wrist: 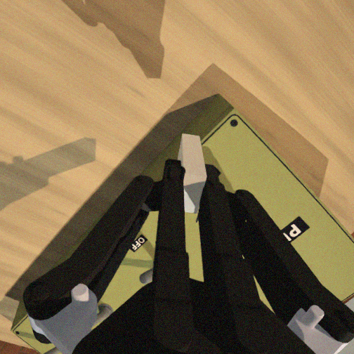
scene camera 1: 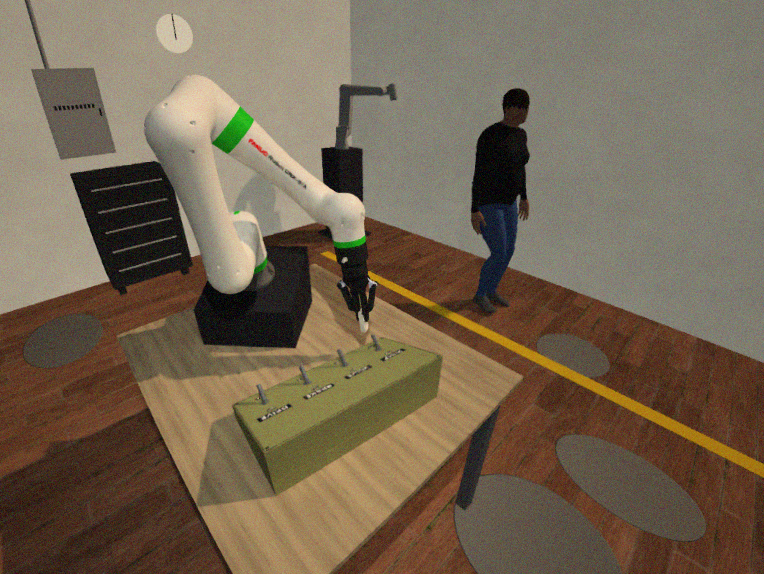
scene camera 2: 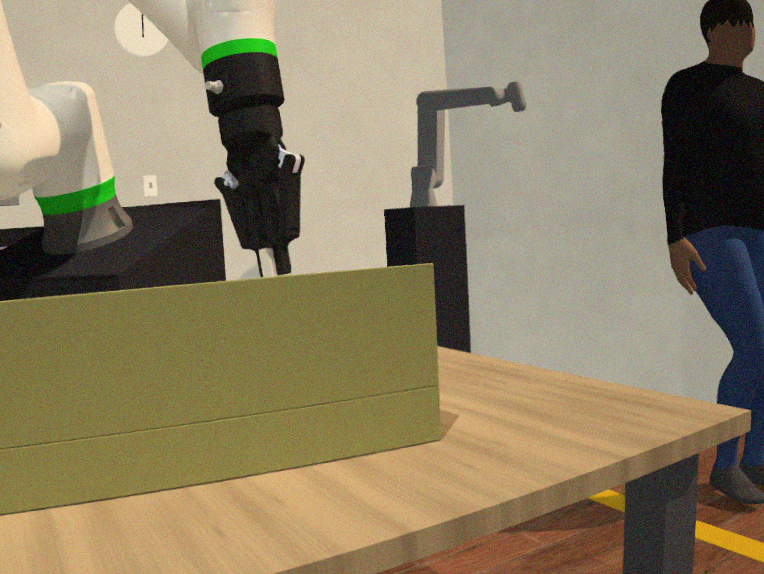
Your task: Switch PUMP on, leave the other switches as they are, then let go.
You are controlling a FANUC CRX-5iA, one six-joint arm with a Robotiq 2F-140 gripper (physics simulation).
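Places are measured from the arm's base along level axes (x right, y ahead, z up), in millimetres.
Where they show: gripper, fingertip midpoint: [scene camera 1: 365,329]; arm's base, link origin: [scene camera 1: 254,275] [scene camera 2: 88,237].
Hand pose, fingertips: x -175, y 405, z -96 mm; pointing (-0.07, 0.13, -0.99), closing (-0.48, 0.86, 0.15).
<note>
Things, the pixels of their top centre, and the offset from my fingertips. Level surfaces: height alone.
- PUMP lever, top centre: [scene camera 1: 375,336] dz +27, dx +21, dy +75 mm
- PUMP label, top centre: [scene camera 1: 393,353] dz +15, dx +28, dy +158 mm
- neighbouring lever, top centre: [scene camera 1: 341,351] dz +27, dx +141, dy +65 mm
- end lever, top centre: [scene camera 1: 260,387] dz +27, dx +380, dy +44 mm
- wooden table, surface height: dz -100 mm
The olive switch box [scene camera 1: 355,425] [scene camera 2: 216,364] [wrist: 270,175] stands on the table with a row of grey levers. The PUMP lever [scene camera 1: 376,343] is at the far right end in scene camera 1, tilted slightly toward the robot's side; in the wrist view the fingers hide it. The PUMP label [scene camera 1: 392,354] [wrist: 295,230] is partly covered in the wrist view. My gripper [scene camera 1: 363,322] [scene camera 2: 268,262] [wrist: 187,150] is shut and empty, its pale tip pointing down close behind the PUMP lever on the robot's side. Contact cannot be made out. In scene camera 2 the box edge hides the tip's end.
The neighbouring lever [scene camera 1: 342,357] stands beside PUMP, with another lever [scene camera 1: 303,374] and the end lever [scene camera 1: 261,394] further left. The wooden table [scene camera 1: 296,530] [scene camera 2: 524,432] carries the box and the black robot base [scene camera 1: 253,314]. A person [scene camera 1: 500,166] [scene camera 2: 716,154] stands beyond the table.
</note>
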